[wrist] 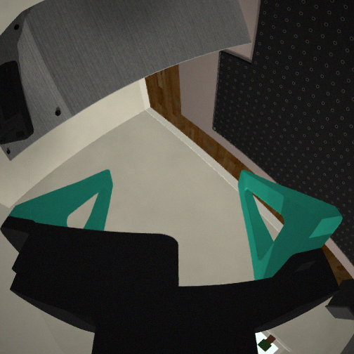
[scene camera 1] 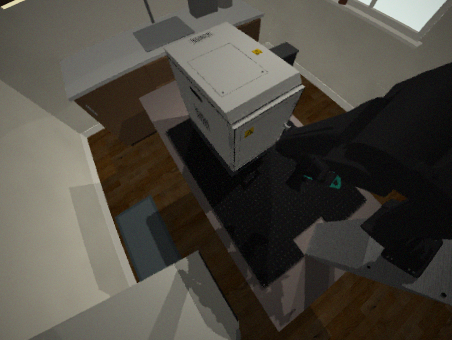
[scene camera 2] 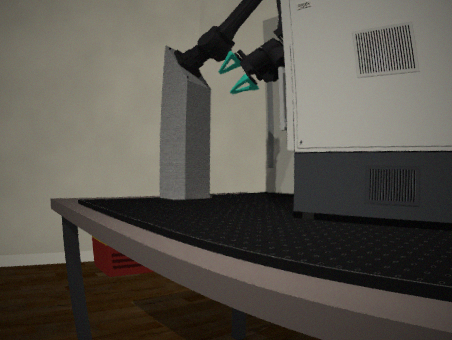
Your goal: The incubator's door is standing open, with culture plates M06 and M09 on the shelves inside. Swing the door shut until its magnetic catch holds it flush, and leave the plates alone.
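Where they show: gripper, fingertip midpoint: (scene camera 1: 328,183) (scene camera 2: 225,82); arm's base, origin of the base link: (scene camera 1: 410,249) (scene camera 2: 186,64).
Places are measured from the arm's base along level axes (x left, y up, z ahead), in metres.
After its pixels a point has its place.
The white incubator (scene camera 1: 207,107) {x 0.269, y -0.002, z 0.711 m} (scene camera 2: 330,110) {x -0.056, y -0.257, z 0.695 m} stands on the black perforated board. Its door (scene camera 1: 265,127) {x 0.094, y -0.069, z 0.562 m} (scene camera 2: 290,100) {x -0.068, y -0.228, z 0.592 m} lies against the front of the body and looks closed, with no clear gap along the top or hinge side. The handle (scene camera 2: 283,100) {x -0.047, y -0.220, z 0.549 m} stands out from the door face. Whether the catch holds cannot be seen. Plates M06 and M09 do not show. My gripper (scene camera 1: 321,179) {x -0.006, y -0.122, z 0.259 m} (scene camera 2: 226,83) {x -0.006, y -0.122, z 0.259 m} (wrist: 175,176) is open and empty, its teal fingers in front of the door and pointing away from it. The dark wrist body is close to the door; contact cannot be judged.
The arm rises from a grey pedestal (scene camera 1: 345,245) {x 0.053, y -0.187, z 0.031 m} (scene camera 2: 185,135) {x -0.040, y -0.270, z 0.088 m} (wrist: 135,40) in front of the incubator. The black perforated board (scene camera 1: 260,240) {x 0.290, y -0.473, z 0.172 m} (scene camera 2: 240,225) {x -0.210, y -0.473, z 0.609 m} (wrist: 290,80) lies on the table (scene camera 2: 200,260) {x -0.380, y -0.485, z 0.752 m}. A counter (scene camera 1: 105,67) with a sink stands behind the incubator.
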